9 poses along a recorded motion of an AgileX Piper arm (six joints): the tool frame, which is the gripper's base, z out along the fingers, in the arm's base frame.
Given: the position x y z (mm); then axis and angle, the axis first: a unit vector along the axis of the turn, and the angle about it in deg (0 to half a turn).
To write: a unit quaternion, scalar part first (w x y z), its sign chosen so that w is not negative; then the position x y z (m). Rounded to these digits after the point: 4 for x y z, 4 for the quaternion.
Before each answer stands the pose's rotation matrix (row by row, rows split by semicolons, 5 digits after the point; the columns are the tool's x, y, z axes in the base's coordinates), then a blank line. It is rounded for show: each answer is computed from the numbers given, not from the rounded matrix.
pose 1, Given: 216.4, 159.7, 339.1, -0.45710, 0.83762, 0.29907, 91.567
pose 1, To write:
0.18731 -0.69231 0.69687; -0.09439 0.69345 0.71429; -0.97776 -0.19957 0.06454

0.6974, -0.3276, 0.6003, 0.2143, 0.2164, 0.1597, 0.3391
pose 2, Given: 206.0, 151.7, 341.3, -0.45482, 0.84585, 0.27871, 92.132
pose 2, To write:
0.17735 -0.67754 0.71378; -0.12050 0.70487 0.69902; -0.97674 -0.20999 0.04337

0.6938, -0.3275, 0.6091, 0.2007, 0.2060, 0.1517, 0.3413
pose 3, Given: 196.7, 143.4, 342.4, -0.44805, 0.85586, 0.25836, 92.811
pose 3, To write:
0.16155 -0.66033 0.73340; -0.14423 0.71938 0.67948; -0.97627 -0.21555 0.02098

0.6896, -0.3245, 0.6198, 0.1871, 0.1967, 0.1434, 0.3424
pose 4, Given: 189.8, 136.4, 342.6, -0.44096, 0.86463, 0.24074, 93.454
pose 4, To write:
0.14592 -0.64455 0.75051; -0.16394 0.73239 0.66086; -0.97562 -0.21947 0.00120

0.6855, -0.3211, 0.6295, 0.1753, 0.1898, 0.1364, 0.3426
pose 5, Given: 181.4, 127.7, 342.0, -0.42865, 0.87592, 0.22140, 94.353
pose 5, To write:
0.12179 -0.62473 0.77129; -0.18320 0.74957 0.63606; -0.97550 -0.21877 -0.02316

0.6797, -0.3144, 0.6424, 0.1624, 0.1814, 0.1277, 0.3420
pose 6, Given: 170.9, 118.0, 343.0, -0.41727, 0.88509, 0.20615, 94.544
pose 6, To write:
0.10868 -0.60408 0.78947; -0.19308 0.76623 0.61288; -0.97515 -0.21904 -0.03336

0.6785, -0.3065, 0.6502, 0.1514, 0.1709, 0.1180, 0.3430
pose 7, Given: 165.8, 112.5, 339.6, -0.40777, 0.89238, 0.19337, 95.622
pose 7, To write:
0.08460 -0.59197 0.80151; -0.20709 0.77638 0.59527; -0.97466 -0.21634 -0.05691

0.6716, -0.3021, 0.6612, 0.1433, 0.1658, 0.1125, 0.3396
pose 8, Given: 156.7, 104.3, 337.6, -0.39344, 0.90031, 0.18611, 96.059
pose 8, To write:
0.06558 -0.57668 0.81433; -0.20654 0.79057 0.57649; -0.97624 -0.20600 -0.06726

0.6687, -0.2925, 0.6694, 0.1384, 0.1567, 0.1043, 0.3376
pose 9, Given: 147.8, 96.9, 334.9, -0.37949, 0.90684, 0.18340, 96.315
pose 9, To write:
0.04986 -0.56427 0.82408; -0.19970 0.80281 0.56179; -0.97859 -0.19258 -0.07266

0.6671, -0.2827, 0.6756, 0.1366, 0.1478, 0.0969, 0.3349
